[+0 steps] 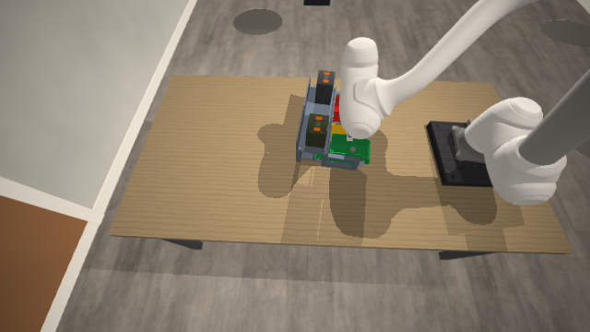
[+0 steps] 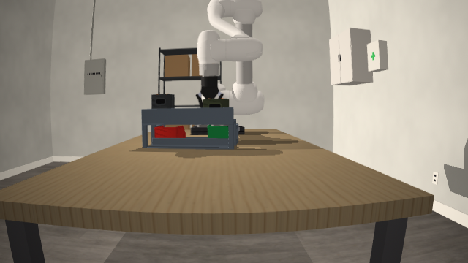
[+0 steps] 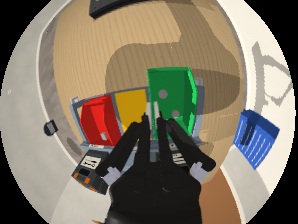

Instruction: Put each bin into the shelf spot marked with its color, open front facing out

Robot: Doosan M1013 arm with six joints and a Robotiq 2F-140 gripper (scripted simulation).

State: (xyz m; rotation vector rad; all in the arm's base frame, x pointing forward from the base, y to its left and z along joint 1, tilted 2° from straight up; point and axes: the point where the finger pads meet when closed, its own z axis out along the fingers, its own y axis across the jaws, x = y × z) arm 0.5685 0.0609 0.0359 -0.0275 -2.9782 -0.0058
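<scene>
Now: the green bin 5 cm to the left of my hand, 4 cm below it and 1 cm behind it. From my hand the other things lie so: red bin 18 cm to the right, 5 cm below, 4 cm ahead.
</scene>
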